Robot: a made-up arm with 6 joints.
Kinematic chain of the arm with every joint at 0, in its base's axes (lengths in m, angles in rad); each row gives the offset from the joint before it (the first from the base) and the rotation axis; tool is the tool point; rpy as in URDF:
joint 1: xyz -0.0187 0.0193 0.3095 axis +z
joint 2: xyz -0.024 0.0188 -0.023 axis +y
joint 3: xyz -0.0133 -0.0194 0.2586 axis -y
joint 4: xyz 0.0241 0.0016 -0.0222 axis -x
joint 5: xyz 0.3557 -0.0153 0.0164 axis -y
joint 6: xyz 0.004 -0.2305 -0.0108 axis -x
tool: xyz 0.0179 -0.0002 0.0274 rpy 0 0 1.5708
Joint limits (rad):
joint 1: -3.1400..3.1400
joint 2: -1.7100..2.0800
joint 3: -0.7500..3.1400
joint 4: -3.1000..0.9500
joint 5: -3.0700..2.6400
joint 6: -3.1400..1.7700
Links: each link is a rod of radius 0.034 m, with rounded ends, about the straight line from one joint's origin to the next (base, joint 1, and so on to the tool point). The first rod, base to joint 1, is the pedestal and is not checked.
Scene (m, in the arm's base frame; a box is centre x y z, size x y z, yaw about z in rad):
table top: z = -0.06
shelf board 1: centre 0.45 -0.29 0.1 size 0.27 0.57 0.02 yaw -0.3
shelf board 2: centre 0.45 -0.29 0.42 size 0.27 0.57 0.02 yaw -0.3
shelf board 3: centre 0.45 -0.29 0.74 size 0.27 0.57 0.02 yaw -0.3
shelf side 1: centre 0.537 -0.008 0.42 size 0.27 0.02 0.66 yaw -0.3
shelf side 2: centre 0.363 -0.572 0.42 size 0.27 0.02 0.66 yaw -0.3
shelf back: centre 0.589 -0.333 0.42 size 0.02 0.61 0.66 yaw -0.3
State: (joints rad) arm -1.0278 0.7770 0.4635 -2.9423 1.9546 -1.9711
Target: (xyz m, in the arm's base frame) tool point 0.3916 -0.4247 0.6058
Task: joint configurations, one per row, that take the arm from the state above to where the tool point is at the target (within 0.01 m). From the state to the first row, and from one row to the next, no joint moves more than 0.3 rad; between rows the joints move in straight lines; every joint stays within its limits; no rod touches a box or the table.
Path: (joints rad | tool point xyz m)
1: -1.0783 0.5372 0.2771 -2.7804 2.0146 -1.9451 | 0.3959 -0.2484 0.2604
2: -1.1289 0.2975 0.0906 -2.6184 2.0747 -1.9192 | 0.3357 -0.2305 0.2652
3: -1.1794 0.0577 -0.0958 -2.4565 2.1347 -1.8932 | 0.2733 -0.2094 0.2600
4: -1.2299 -0.1820 -0.2822 -2.2946 2.1948 -1.8673 | 0.2106 -0.1869 0.2455
5: -1.3529 -0.1575 -0.0214 -2.3981 2.0912 -1.9348 | 0.2202 -0.2741 0.3550
6: -1.4758 -0.1330 0.2394 -2.5017 1.9877 -2.0024 | 0.2067 -0.3342 0.4783
7: -1.5988 -0.1086 0.5003 -2.6052 1.8841 -2.0699 | 0.1808 -0.3595 0.6058
8: -1.5199 0.1198 0.7028 -2.7289 1.8321 -2.0915 | 0.2326 -0.3882 0.6216
9: -1.4411 0.3481 0.9053 -2.8526 1.7800 -2.1131 | 0.2861 -0.4101 0.6266
10: -1.3622 0.5765 1.1078 -2.9763 1.7279 -2.1347 | 0.3399 -0.4228 0.6210
11: -1.2834 0.8048 1.3103 -3.1000 1.6758 -2.1563 | 0.3916 -0.4247 0.6058

